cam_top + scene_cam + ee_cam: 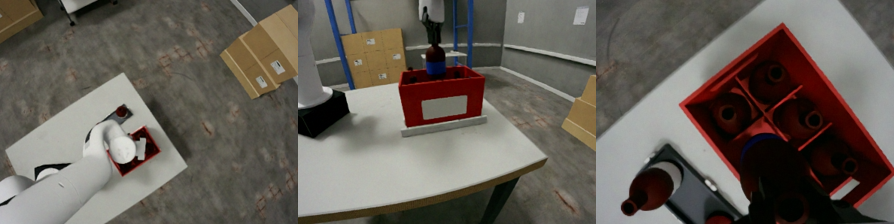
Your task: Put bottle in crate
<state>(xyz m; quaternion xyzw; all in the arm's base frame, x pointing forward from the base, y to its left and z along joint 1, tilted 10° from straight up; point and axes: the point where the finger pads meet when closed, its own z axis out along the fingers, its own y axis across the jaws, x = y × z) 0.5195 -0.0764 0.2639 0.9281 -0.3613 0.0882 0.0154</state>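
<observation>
The red crate is 210 mm below my hand and 40 mm to the right of it. Also, from my hand: dark tray: 290 mm below, 200 mm to the left; bottle: 210 mm to the left, 210 mm below, 80 mm ahead.
</observation>
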